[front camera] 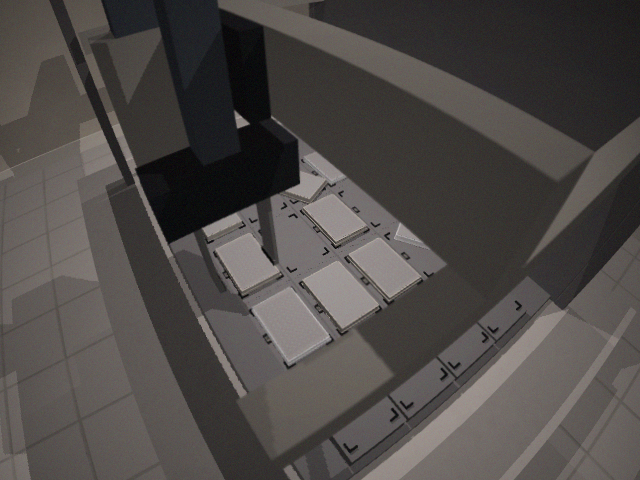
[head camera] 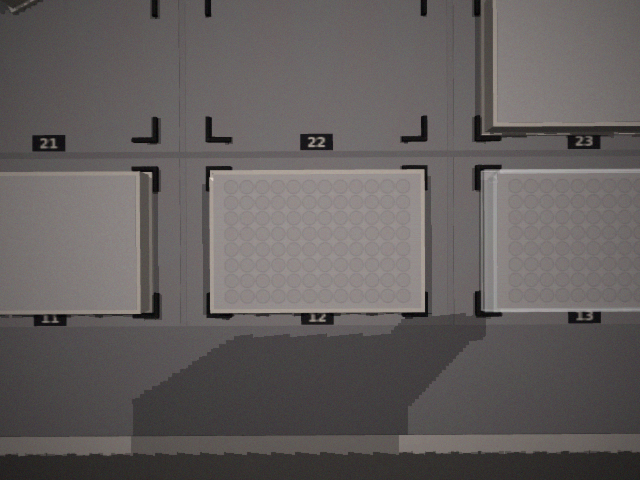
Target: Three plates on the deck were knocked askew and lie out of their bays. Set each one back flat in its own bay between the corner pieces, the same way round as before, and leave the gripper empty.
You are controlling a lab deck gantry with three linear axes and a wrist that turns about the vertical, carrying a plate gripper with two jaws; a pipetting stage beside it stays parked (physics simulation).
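Places are measured from the robot's base along level axes (x left, y back, z up), in millimetres.
Where they show: gripper, fingertip midpoint: [front camera: 244, 269].
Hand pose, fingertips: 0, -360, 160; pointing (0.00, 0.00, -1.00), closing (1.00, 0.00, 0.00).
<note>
After its pixels a point has its place, as x, y, z.
One plate [front camera: 306, 187] {259, -116, 17} lies turned askew at the back in the front view; its corner [head camera: 20, 4] {187, -50, 3} shows at the top left of the head view. Another plate [front camera: 410, 235] {354, -365, 15} lies askew at the right in the front view, partly hidden behind the wall. The bay 12 plate [front camera: 248, 263] {43, -239, 14} [head camera: 317, 241] {43, -228, 14} lies flat and square between its corner pieces. My gripper [front camera: 249, 274] {0, -360, 160} is open and empty, with its two jaws hanging above and around the bay 12 plate. It does not show in the head view.
Squarely set plates lie in bay 11 [front camera: 222, 225] {43, -113, 14} [head camera: 67, 242] {43, -84, 14}, bay 13 [front camera: 292, 325] {43, -401, 14} [head camera: 568, 241] {42, -373, 14} and bay 23 [front camera: 340, 295] {146, -398, 14} [head camera: 568, 62] {145, -373, 14}. More plates [front camera: 334, 218] {253, -235, 15} [front camera: 384, 267] {254, -396, 14} [front camera: 324, 166] {343, -70, 14} stand further back. A tall wall [front camera: 361, 129] rises along the deck's right side.
</note>
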